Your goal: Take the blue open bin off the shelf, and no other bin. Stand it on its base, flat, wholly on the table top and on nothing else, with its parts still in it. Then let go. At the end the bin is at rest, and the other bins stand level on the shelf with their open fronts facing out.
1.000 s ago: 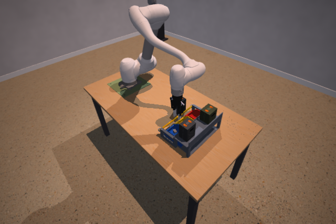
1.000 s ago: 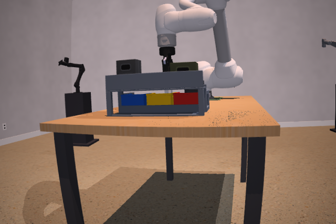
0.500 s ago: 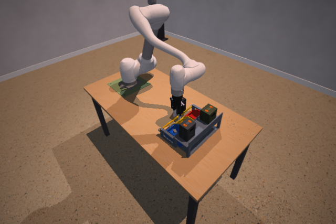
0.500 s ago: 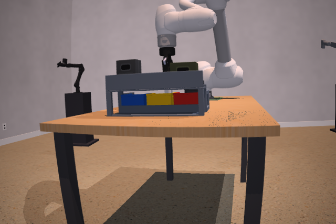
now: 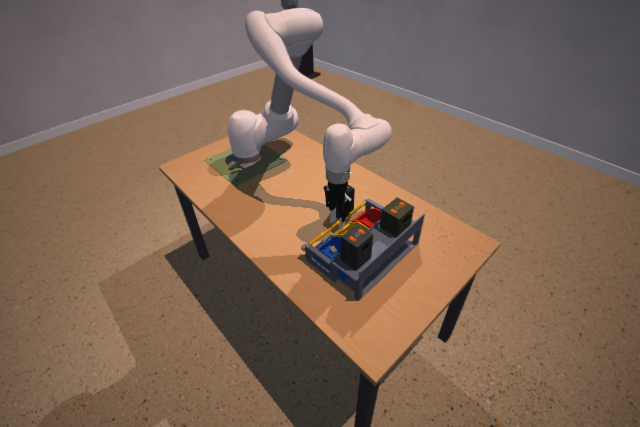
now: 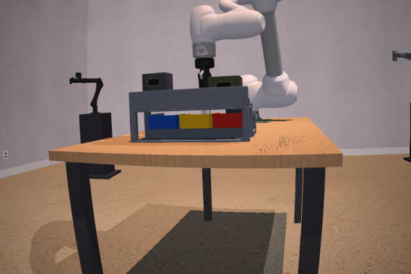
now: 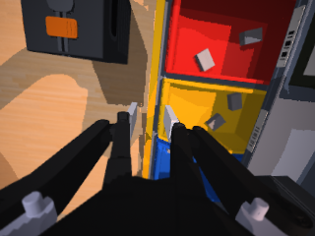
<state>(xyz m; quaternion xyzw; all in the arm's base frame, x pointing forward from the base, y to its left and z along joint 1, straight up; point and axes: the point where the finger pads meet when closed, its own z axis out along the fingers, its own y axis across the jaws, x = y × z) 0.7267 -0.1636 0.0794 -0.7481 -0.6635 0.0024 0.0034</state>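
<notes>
My hand is 3 cm above the thin yellow rod. Round my hand: dark box: 6 cm behind, 12 cm to the left, 2 cm below; then red bin: 12 cm ahead, 10 cm to the left, 5 cm below; then yellow bin: 10 cm ahead, 1 cm to the right, 5 cm below.
</notes>
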